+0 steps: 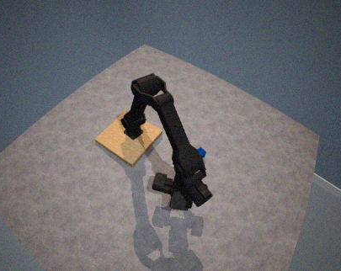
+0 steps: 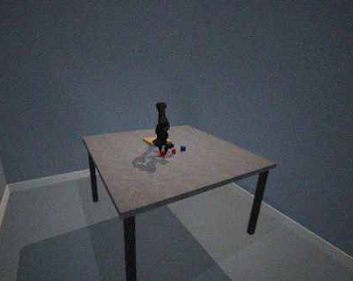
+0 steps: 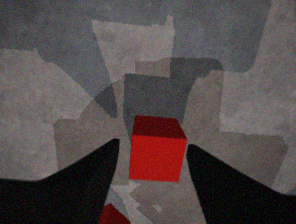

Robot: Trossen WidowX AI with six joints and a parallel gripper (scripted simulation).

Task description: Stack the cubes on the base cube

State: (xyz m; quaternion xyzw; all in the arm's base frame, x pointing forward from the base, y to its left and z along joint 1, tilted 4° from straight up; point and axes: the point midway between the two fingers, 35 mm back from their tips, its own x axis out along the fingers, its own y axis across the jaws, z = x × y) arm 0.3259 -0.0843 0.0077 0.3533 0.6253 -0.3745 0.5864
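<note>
My gripper tip is 50 mm past the blue cube and 210 mm to the right of it. Round my gripper tip: red cube (right at my gripper tip).
</note>
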